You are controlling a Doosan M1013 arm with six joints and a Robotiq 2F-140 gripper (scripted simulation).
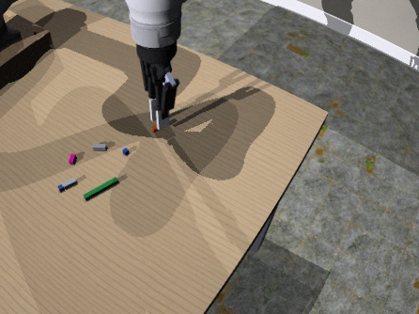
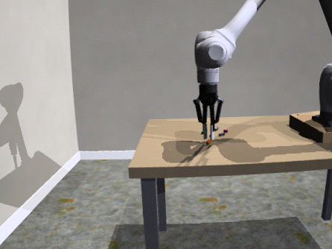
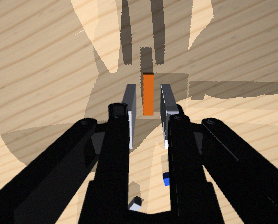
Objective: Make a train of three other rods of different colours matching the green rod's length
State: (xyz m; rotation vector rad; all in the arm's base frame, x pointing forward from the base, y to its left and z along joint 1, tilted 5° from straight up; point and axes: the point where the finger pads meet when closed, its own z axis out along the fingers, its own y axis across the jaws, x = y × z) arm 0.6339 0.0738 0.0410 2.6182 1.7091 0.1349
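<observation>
Right now the orange rod is 5 cm below my hand. From my hand the other things lie so: magenta rod: 18 cm to the right, 10 cm behind, 5 cm below; then green rod: 20 cm to the right, 5 cm below.
</observation>
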